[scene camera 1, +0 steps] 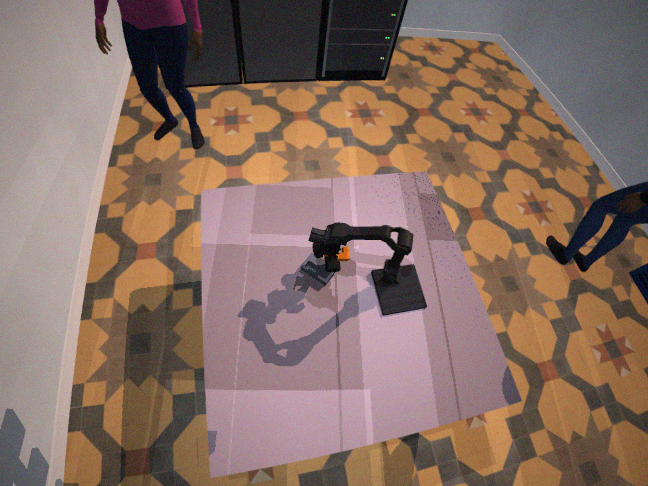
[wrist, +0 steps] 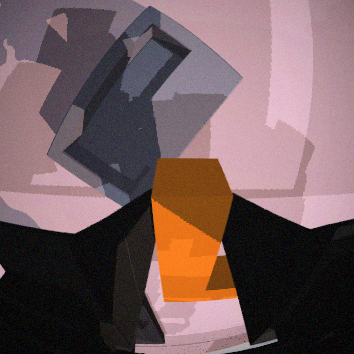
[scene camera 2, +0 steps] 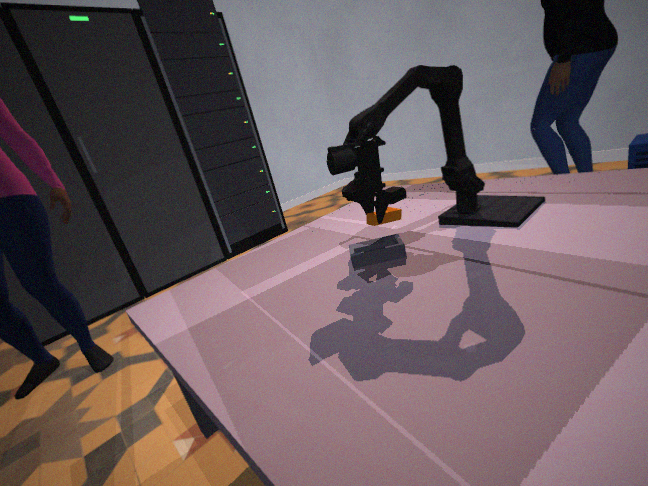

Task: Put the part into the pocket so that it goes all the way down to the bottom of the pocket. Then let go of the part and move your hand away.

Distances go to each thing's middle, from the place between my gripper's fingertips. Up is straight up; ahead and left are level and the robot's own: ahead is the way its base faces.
The orange part point(wrist: 190, 197) is 4 cm behind my hand. The rest, counted from my hand: grey pocket block point(wrist: 158, 84) (5 cm ahead, 1 cm to the left, 6 cm below).
